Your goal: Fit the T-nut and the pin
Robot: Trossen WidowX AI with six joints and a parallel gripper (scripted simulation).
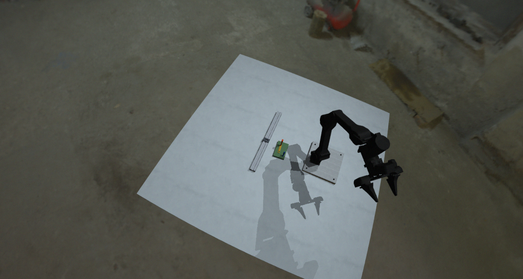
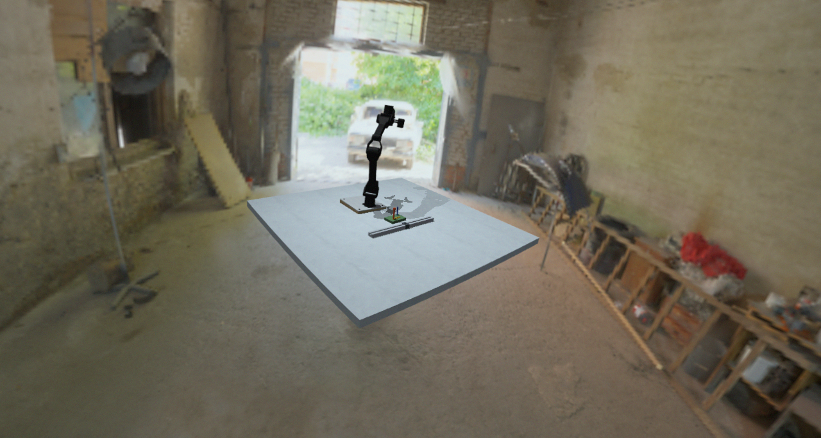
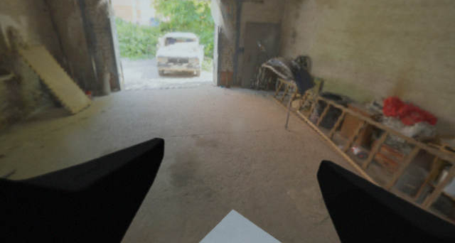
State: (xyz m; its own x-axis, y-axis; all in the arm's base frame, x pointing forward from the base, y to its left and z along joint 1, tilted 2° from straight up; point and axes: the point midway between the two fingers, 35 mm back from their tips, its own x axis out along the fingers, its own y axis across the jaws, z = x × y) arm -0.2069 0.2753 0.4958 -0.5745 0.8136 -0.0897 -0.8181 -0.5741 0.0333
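Right now the brass T-nut is 440 mm ahead of my gripper tip, 290 mm to the right of it and 460 mm below it. The rest, counted from my gripper tip: aluminum rail 540 mm ahead, 320 mm to the right, 490 mm below; then green tray 420 mm ahead, 280 mm to the right, 500 mm below; then blue pin 410 mm ahead, 260 mm to the right, 480 mm below.
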